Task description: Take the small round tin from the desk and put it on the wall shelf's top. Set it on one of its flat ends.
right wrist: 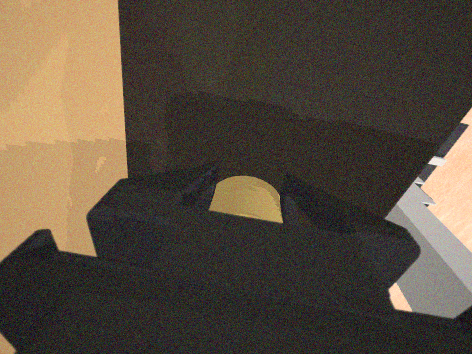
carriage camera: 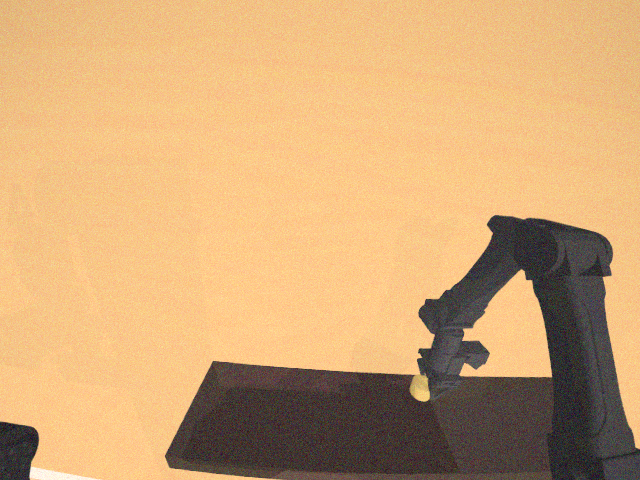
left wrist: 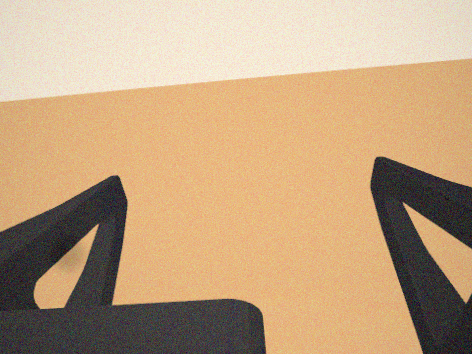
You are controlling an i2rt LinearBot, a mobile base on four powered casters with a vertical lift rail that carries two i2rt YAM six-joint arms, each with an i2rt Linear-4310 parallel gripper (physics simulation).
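Frame: origin at the left arm's base, x ahead, y left, z up, level; metres.
Seen in the pictures: left gripper, fingertip midpoint: (left wrist: 246, 180); right gripper, fingertip midpoint: (right wrist: 250, 176) (carriage camera: 429, 392).
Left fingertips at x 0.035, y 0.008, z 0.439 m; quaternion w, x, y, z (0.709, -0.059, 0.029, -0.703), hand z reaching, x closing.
Observation:
A point is followed by its place in that frame.
The small round tin (carriage camera: 420, 388) @[x 0.296, y -0.624, z -0.093 m] (right wrist: 246, 199) @[x 0.316, y -0.664, z -0.106 m] is yellow and sits between the fingers of my right gripper (carriage camera: 430, 391) @[x 0.313, y -0.663, z -0.130 m] (right wrist: 250, 176) @[x 0.313, y -0.663, z -0.130 m], which is shut on it. Much of the tin is hidden by the gripper in the right wrist view. The dark wall shelf (carriage camera: 310, 428) @[x 0.256, y -0.362, z -0.191 m] (right wrist: 300, 60) @[x 0.292, y -0.726, z -0.191 m] lies behind and below the tin in the carriage view. I cannot tell whether the tin touches the shelf's top. My left gripper (left wrist: 246, 180) @[x 0.035, y 0.008, z 0.439 m] is wide open with no thing between its fingers, in front of the wall.
The orange-tan wall (carriage camera: 258, 180) @[x 0.433, y -0.213, z 0.353 m] (left wrist: 250, 125) @[x 0.440, y 0.018, z 1.027 m] (right wrist: 55, 75) @[x 0.418, y -0.702, z -0.126 m] stands behind the shelf. A pale band of wall (left wrist: 225, 35) @[x 0.316, y 0.072, z 1.246 m] runs above it in the left wrist view. The robot's grey lift rail (right wrist: 435, 250) @[x -0.161, y -0.412, z -0.371 m] and part of its base show at the right of the right wrist view.

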